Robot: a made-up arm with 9 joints. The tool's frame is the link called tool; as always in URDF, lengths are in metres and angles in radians. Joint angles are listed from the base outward.
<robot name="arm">
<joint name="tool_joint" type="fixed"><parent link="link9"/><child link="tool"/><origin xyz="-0.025 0.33 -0.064" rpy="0 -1.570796 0"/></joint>
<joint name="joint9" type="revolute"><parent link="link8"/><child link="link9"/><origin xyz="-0.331 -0.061 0.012" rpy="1.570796 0 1.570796"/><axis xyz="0 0 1"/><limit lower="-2.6" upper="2.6"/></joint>
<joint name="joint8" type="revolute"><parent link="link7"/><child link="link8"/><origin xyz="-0.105 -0.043 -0.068" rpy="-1.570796 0 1.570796"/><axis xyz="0 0 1"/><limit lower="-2.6" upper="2.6"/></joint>
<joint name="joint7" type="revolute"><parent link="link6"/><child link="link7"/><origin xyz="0.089 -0.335 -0.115" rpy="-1.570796 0 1.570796"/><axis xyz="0 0 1"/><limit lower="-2.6" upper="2.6"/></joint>
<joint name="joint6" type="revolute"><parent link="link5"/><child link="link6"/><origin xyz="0.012 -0.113 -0.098" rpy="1.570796 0 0"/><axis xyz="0 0 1"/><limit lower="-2.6" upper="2.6"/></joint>
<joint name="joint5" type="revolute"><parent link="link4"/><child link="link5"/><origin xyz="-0.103 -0.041 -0.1" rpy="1.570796 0 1.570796"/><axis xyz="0 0 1"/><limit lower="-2.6" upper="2.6"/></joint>
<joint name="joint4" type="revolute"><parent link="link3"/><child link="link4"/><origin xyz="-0.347 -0.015 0.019" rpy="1.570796 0 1.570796"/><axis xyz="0 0 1"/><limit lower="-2.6" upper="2.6"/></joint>
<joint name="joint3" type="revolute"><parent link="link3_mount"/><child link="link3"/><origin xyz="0.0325 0.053 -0.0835" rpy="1.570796 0 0"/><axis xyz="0 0 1"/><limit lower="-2.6" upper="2.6"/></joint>
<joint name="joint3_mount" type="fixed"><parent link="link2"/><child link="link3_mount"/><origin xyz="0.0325 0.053 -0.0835"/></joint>
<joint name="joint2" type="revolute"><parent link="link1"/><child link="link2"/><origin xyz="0.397 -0.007 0.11" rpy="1.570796 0 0"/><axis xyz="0 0 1"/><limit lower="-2.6" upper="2.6"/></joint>
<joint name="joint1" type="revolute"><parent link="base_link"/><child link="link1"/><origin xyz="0 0 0.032"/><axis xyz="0 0 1"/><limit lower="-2.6" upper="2.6"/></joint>
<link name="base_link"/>
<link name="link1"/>
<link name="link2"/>
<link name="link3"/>
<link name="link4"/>
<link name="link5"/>
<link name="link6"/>
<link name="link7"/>
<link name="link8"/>
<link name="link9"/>
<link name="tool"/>
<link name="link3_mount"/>
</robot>
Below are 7 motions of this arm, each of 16 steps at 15 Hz.
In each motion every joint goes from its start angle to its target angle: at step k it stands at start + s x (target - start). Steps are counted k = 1, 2, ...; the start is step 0. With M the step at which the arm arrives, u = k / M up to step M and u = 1 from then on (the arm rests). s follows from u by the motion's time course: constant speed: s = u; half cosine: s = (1 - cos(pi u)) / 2; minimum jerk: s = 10 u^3 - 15 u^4 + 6 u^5.
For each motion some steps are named. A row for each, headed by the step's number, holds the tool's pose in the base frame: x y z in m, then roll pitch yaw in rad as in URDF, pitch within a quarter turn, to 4 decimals.
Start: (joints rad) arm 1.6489 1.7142 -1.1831 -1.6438 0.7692 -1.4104 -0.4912 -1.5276 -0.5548
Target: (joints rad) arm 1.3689 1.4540 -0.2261 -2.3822 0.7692 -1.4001 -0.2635 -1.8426 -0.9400
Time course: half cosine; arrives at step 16
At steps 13, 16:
13: 0.3003 1.2283 -0.3902 3.0621 0.4558 -2.3624
16: 0.3322 1.1960 -0.4043 2.9975 0.4223 -2.4557

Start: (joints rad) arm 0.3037 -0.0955 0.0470 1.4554 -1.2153 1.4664 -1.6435 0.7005 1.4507
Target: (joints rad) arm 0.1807 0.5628 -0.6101 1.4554 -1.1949 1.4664 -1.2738 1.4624 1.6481
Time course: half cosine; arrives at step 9
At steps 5, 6, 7, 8, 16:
5: -0.3365 0.0960 0.6121 1.3567 0.9233 0.1441
6: -0.3057 0.0544 0.5255 1.2691 0.9391 0.1638
7: -0.2758 0.0328 0.4561 1.1554 0.9475 0.1328
8: -0.2546 0.0237 0.4114 1.0623 0.9481 0.0900
16: -0.2469 0.0212 0.3959 1.0270 0.9470 0.0712

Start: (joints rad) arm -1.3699 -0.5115 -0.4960 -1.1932 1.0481 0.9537 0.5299 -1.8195 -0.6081
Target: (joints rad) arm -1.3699 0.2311 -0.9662 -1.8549 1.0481 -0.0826 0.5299 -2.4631 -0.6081
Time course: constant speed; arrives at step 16
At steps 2, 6, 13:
2: 0.2061 -0.6748 -0.4237 -1.8345 0.1324 1.9381
6: 0.2543 -0.6548 -0.5342 -1.7218 0.0613 2.3019
13: 0.1263 -0.7390 -0.7011 -1.4627 -0.2427 2.7347

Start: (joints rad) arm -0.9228 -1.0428 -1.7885 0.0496 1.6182 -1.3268 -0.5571 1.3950 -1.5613
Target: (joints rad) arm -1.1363 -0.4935 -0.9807 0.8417 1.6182 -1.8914 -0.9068 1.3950 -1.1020
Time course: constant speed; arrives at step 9
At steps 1, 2, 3, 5, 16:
1: -0.6032 -0.8390 0.0641 -0.5079 -1.2417 1.7219
2: -0.6363 -0.8170 0.1348 -0.3154 -1.2466 1.5796
3: -0.6676 -0.7812 0.1957 -0.1432 -1.2521 1.4447
5: -0.7222 -0.6738 0.2817 0.1250 -1.2699 1.2148
16: -0.7711 -0.3597 0.2885 0.1877 -1.3527 1.1157

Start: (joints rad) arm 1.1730 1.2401 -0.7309 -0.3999 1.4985 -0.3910 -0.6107 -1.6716 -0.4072
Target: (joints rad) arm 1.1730 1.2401 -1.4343 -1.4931 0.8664 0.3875 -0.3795 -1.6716 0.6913
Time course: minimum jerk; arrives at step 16
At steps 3, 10, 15, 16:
3: -0.6710 0.5585 -0.6171 -2.5695 0.4556 -0.7388
10: 0.1803 1.2672 -0.0601 -0.8009 0.7766 -0.6703
15: 0.2960 1.1966 0.5029 0.1876 0.8170 -0.1962
16: 0.2960 1.1949 0.5074 0.1958 0.8164 -0.1917

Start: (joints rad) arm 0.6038 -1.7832 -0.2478 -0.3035 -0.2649 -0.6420 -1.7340 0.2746 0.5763
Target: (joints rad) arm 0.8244 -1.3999 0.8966 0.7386 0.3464 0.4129 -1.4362 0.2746 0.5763
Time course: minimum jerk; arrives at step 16
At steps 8, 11, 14, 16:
8: 0.1358 1.3381 -0.1164 -0.7809 -0.2754 -1.4840
11: 0.2455 1.3790 -0.2357 -0.2852 -0.4153 -1.4913
14: 0.3403 1.3650 -0.2689 -0.0111 -0.5240 -1.5599
16: 0.3509 1.3623 -0.2704 0.0170 -0.5349 -1.5705

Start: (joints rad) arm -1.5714 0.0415 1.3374 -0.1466 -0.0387 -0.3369 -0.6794 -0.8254 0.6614
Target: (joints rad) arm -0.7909 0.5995 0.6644 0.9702 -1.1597 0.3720 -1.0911 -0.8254 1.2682
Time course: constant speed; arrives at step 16
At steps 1, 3, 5, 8, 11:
1: 1.1429 -1.3832 0.2998 0.8886 -0.5601 2.6240
3: 1.3329 -1.1389 0.4706 0.9399 -0.3972 2.7998
5: 1.4764 -0.8278 0.6192 1.0014 -0.2544 3.0116
8: 1.5558 -0.2626 0.7851 1.1279 -0.0969 -2.8935
11: 1.4158 0.3511 0.8577 1.2952 -0.0340 -2.4573

